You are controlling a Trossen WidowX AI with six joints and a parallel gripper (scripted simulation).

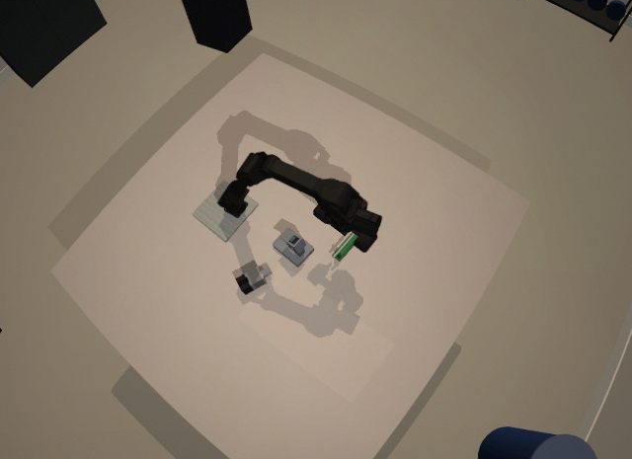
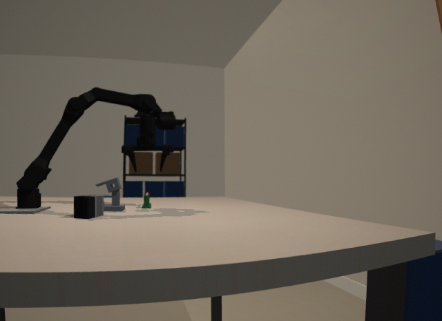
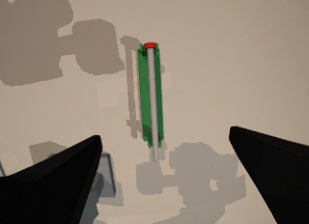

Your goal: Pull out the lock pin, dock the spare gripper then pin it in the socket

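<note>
The spare gripper lies 240 mm to the right of my gripper tip, 190 mm behind it and 100 mm below it. Round my gripper tip: green cradle (110 mm below, 20 mm to the left); then grey mount (140 mm behind, 90 mm to the right, 80 mm below).
</note>
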